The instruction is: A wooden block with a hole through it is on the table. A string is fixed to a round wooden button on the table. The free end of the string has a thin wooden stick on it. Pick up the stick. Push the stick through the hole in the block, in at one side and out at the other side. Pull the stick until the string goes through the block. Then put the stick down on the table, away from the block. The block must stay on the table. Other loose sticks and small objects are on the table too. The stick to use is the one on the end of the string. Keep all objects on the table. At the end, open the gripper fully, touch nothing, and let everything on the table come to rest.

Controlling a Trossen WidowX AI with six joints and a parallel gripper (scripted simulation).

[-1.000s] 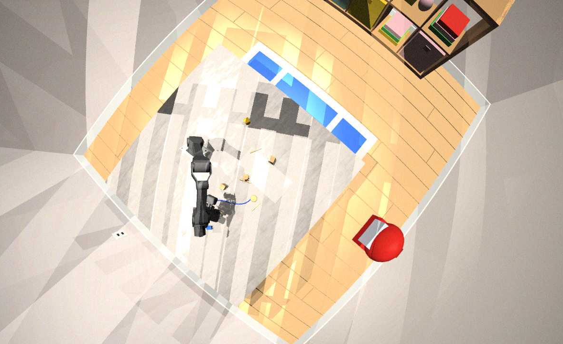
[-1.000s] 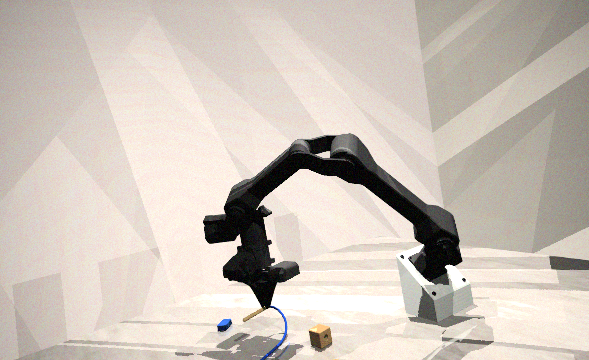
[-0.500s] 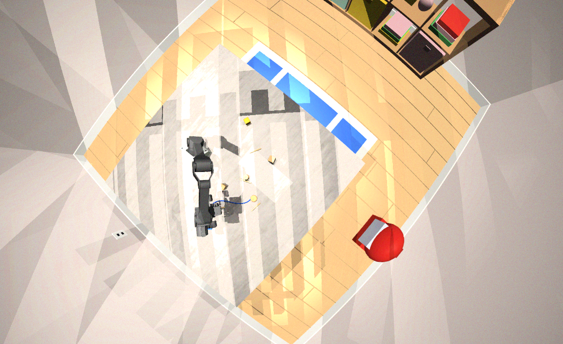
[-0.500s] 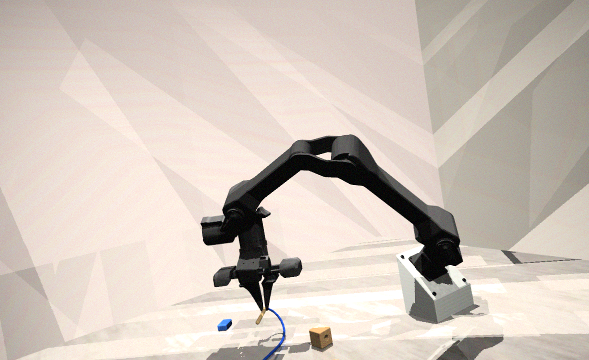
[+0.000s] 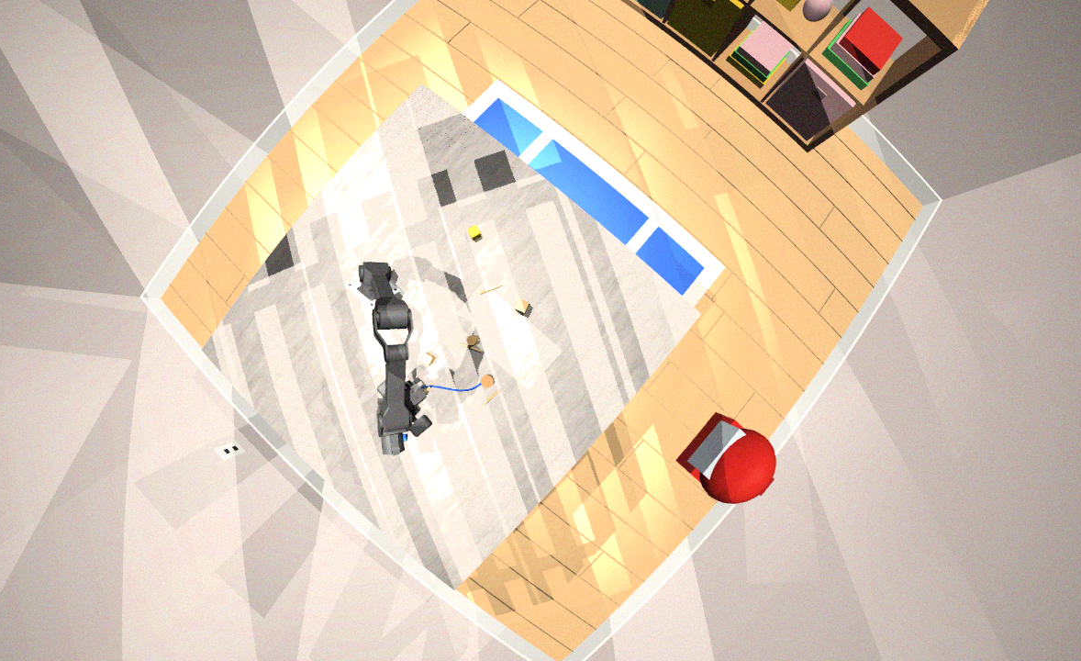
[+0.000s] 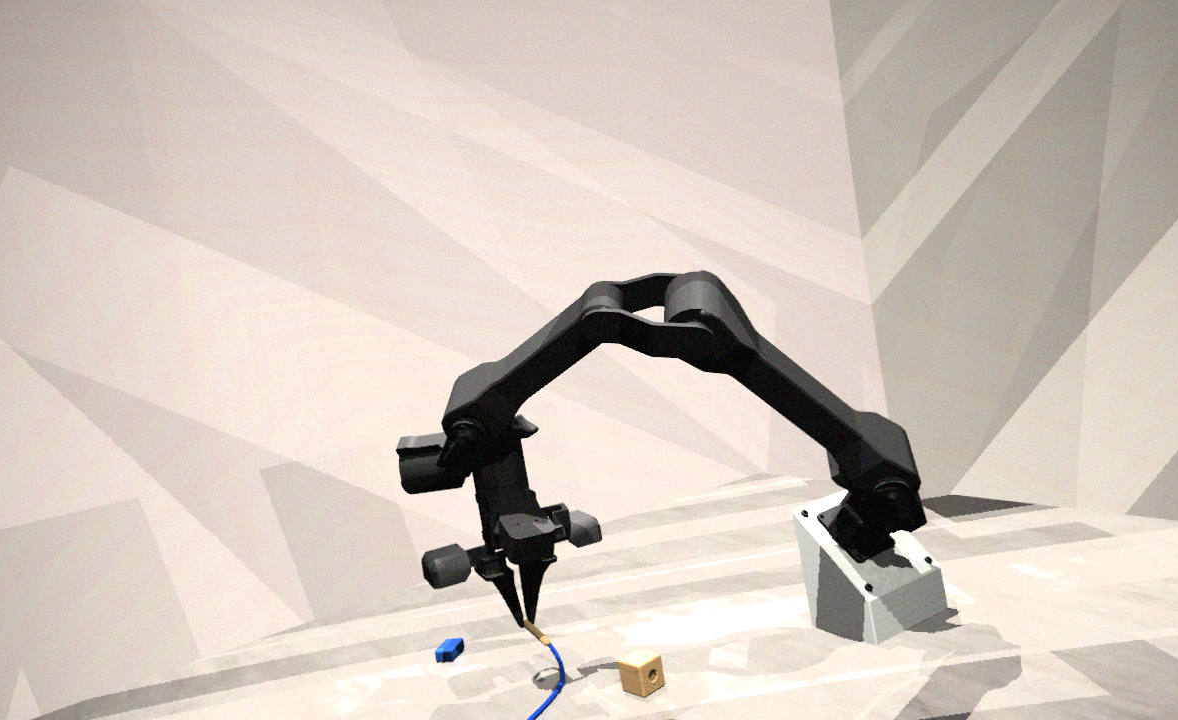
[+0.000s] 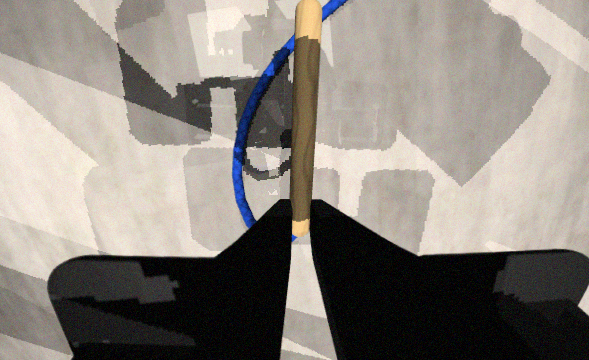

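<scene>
Right now the blue piece is 15 cm to the right of my gripper tip, 5 cm below it and 3 cm ahead of it. The rest, counted from my gripper tip: yellow cube 54 cm to the left, 18 cm behind, 4 cm below; wooden cylinder 26 cm to the left, 4 cm below, 3 cm ahead; round button 18 cm to the left, 14 cm ahead, 5 cm below.
</scene>
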